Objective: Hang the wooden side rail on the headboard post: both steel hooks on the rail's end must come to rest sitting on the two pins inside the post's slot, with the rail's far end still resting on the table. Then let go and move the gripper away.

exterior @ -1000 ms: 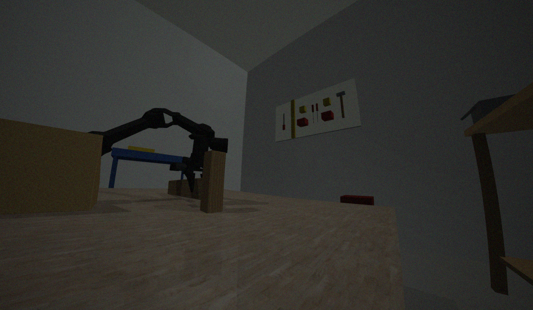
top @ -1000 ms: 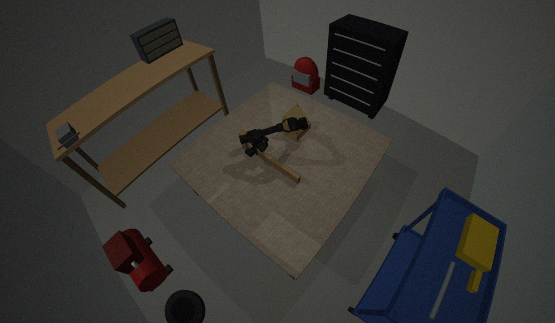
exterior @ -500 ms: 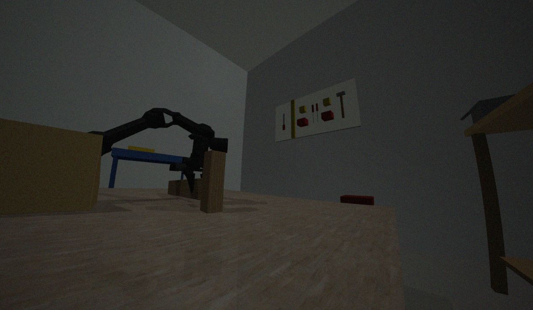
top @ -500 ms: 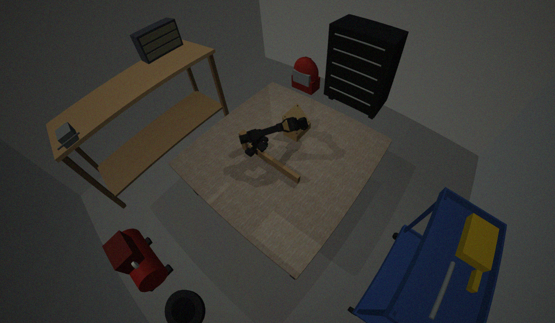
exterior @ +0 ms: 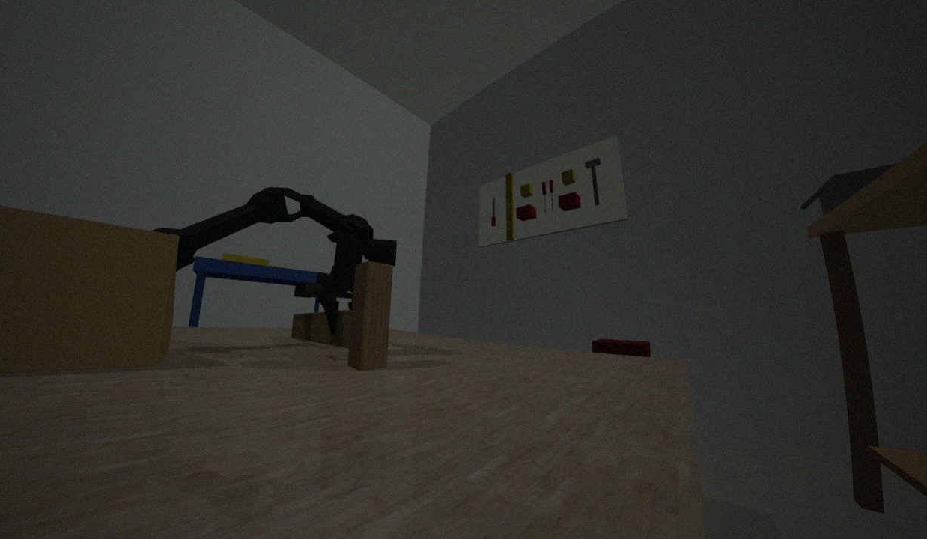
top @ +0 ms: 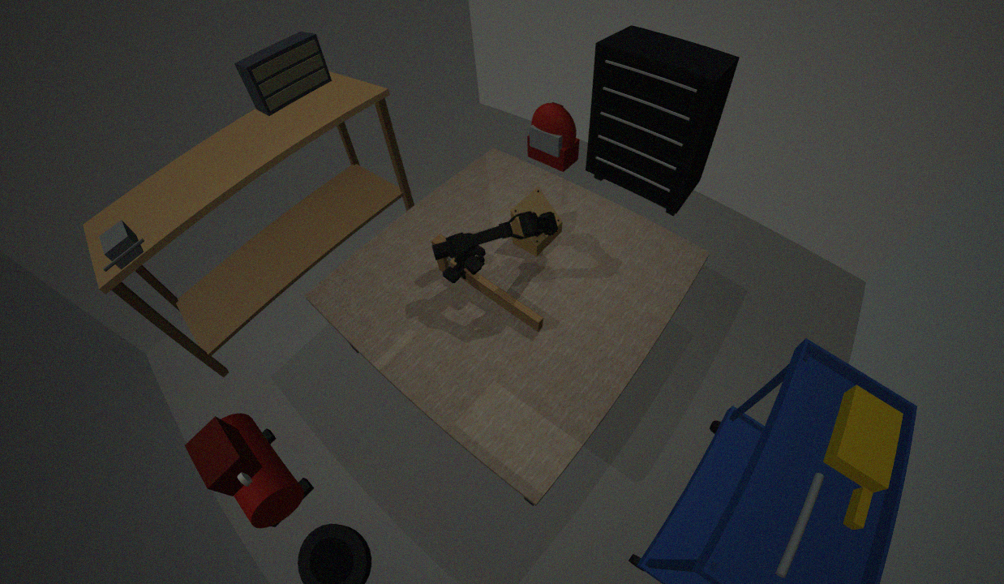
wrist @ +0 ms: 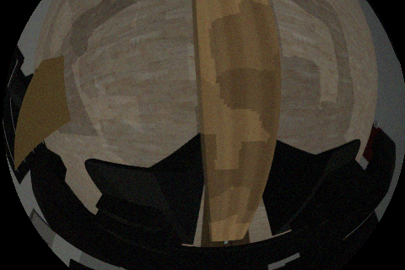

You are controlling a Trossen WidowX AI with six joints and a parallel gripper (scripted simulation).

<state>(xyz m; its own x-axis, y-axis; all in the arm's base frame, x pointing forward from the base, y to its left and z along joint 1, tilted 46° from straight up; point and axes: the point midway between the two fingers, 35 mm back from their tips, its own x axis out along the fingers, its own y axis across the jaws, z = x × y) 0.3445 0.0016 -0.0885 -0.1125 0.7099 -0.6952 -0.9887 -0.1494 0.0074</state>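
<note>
Right now my gripper tip is 12 cm to the left of the post, 4 cm below it and 1 cm short of it.
</note>
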